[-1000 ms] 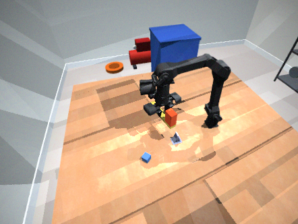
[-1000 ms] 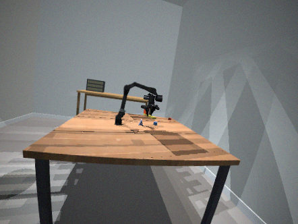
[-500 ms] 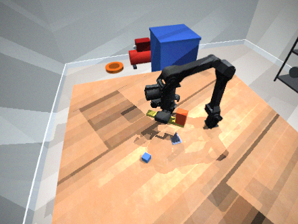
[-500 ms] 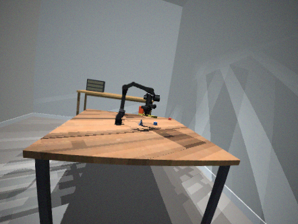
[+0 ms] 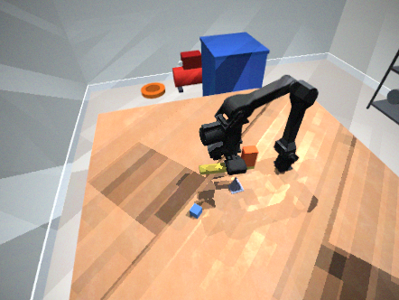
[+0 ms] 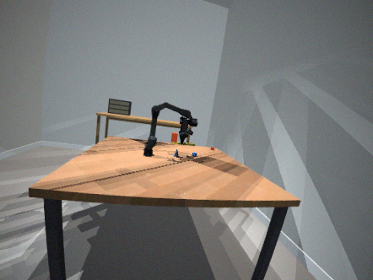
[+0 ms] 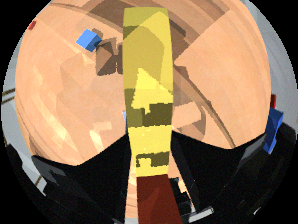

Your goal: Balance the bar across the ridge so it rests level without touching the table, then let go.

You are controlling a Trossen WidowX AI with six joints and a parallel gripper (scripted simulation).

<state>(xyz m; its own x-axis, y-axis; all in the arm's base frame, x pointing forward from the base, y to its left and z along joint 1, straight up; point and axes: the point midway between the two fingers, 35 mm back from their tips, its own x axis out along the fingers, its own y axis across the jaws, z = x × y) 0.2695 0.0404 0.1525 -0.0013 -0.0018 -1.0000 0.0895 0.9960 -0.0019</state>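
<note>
Right now the dark ridge is 9 cm below my gripper tip, 3 cm behind it and 2 cm to the left of it. Also, from my gripper tip: small red piece 47 cm ahead, 46 cm to the left, 10 cm below; then small blue cube 15 cm ahead, 10 cm below, 9 cm to the left.
</note>
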